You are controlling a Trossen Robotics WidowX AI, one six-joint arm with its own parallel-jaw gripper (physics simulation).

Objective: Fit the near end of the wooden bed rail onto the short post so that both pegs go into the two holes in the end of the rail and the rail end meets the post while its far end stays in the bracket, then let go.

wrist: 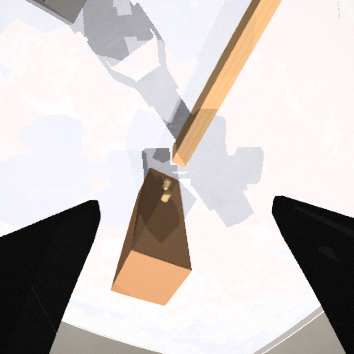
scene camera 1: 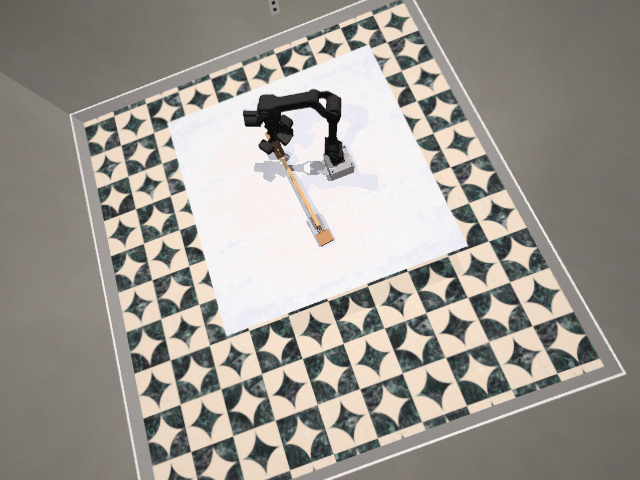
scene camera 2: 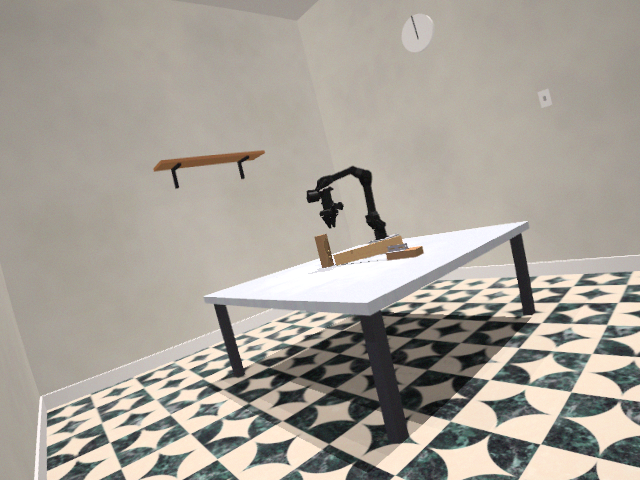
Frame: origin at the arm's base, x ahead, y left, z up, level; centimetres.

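Where they show: gripper, between the fingertips: [wrist: 187, 206] [scene camera 1: 279, 144] [scene camera 2: 332, 228]; arm's base, origin of its link: [scene camera 1: 337, 158] [scene camera 2: 381, 238].
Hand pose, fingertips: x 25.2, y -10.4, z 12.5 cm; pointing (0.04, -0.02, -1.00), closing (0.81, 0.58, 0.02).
Observation:
Things, the pixels of their centre, and the offset from my fingertips. "pt": a spot on its surface instead. Level surfaces: height alone.
- wooden rail, middle of its body: [scene camera 2: 366, 251] [scene camera 1: 300, 192] dx -1.4, dy +19.9, dz -15.3 cm
- bracket, a spot on its surface: [scene camera 2: 398, 247] pt dx -3.2, dy +39.8, dz -15.4 cm
- short post, a spot on its surface: [wrist: 165, 235] pt dx +2.6, dy -5.9, dz -5.6 cm
- orange-brown block, middle of its body: [scene camera 2: 404, 253] [scene camera 1: 320, 229] dx -4.4, dy +41.6, dz -18.7 cm
- white table, height of its surface: dz -20.5 cm
The wooden rail [scene camera 1: 300, 192] [scene camera 2: 368, 250] [wrist: 227, 75] runs from the bracket [scene camera 1: 313, 223] [scene camera 2: 397, 248] toward the short post [scene camera 1: 279, 150] [scene camera 2: 323, 250] [wrist: 165, 235]. The post stands upright. Two pegs [wrist: 166, 191] stick out of its rail-side face, clear of the rail. The rail's near end is low, a small gap from the post, and off to the right of the pegs in the wrist view, at an angle to the post's face. Its holes do not show. The far end is at the bracket. My gripper [scene camera 1: 275, 142] [scene camera 2: 331, 226] [wrist: 187, 206] is open and empty, above the post.
An orange-brown block [scene camera 1: 324, 237] [scene camera 2: 405, 253] carries the bracket on the white table [scene camera 1: 361, 222] [scene camera 2: 320, 289]. The arm's grey base [scene camera 1: 341, 171] stands beside the rail. A wall shelf [scene camera 2: 209, 159] is beyond the table.

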